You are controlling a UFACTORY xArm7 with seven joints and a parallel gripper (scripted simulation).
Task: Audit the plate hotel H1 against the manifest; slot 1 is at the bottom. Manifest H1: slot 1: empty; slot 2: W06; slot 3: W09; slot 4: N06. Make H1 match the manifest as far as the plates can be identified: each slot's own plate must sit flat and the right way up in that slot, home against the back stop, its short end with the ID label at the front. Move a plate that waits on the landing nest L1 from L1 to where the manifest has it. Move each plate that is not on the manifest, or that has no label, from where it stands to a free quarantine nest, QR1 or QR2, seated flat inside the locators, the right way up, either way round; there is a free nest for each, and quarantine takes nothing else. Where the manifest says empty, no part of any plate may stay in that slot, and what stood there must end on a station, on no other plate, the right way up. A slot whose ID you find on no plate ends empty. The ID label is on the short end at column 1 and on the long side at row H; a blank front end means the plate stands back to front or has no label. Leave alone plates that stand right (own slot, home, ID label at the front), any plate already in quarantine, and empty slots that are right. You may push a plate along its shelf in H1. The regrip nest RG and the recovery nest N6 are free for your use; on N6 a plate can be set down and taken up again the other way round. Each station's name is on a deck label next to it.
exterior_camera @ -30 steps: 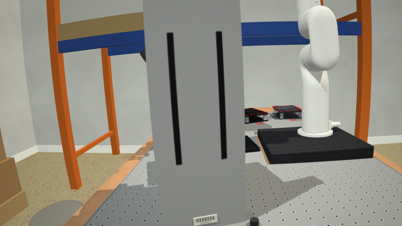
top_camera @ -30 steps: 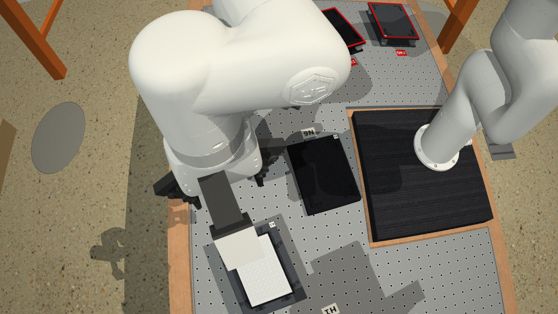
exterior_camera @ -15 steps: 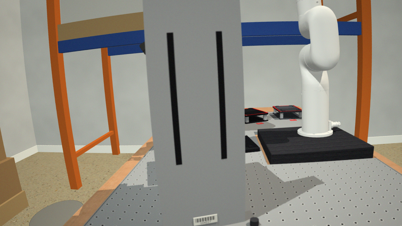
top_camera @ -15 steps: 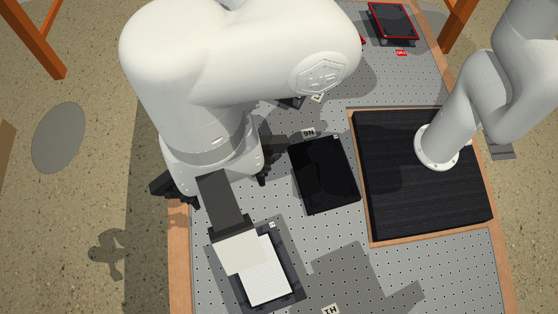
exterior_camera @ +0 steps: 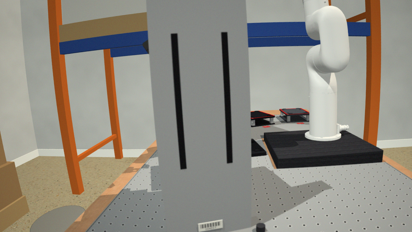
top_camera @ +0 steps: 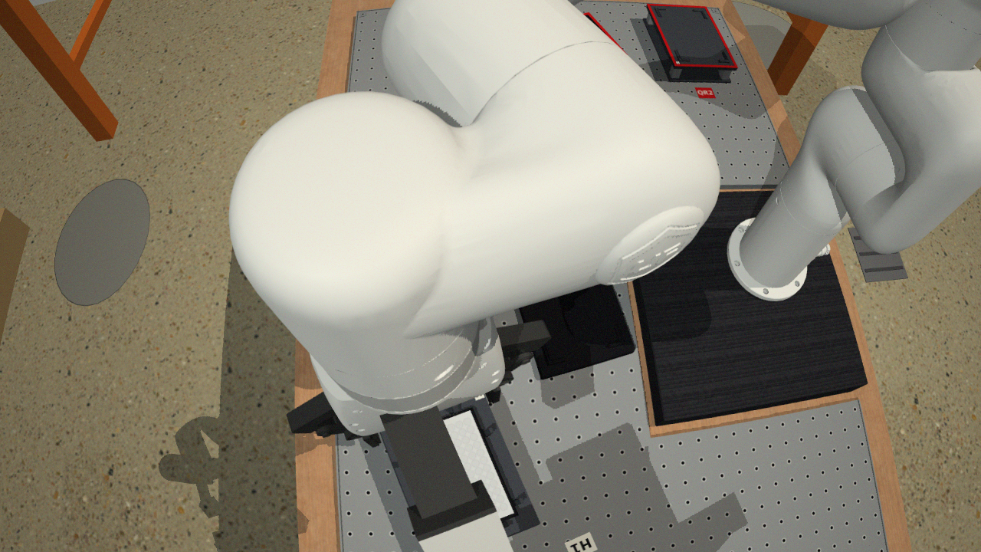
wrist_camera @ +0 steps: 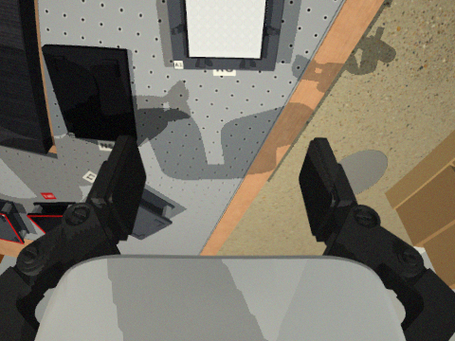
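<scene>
Right now the white well plate is 20 cm below my hand, 4 cm to the left of it and 1 cm behind it. Round my hand: H1 deck label: 27 cm below, 15 cm to the left, 13 cm behind; plate hotel H1: 29 cm to the left, 7 cm below, 6 cm behind; regrip nest RG: 21 cm below, 4 cm to the left, 1 cm behind.
</scene>
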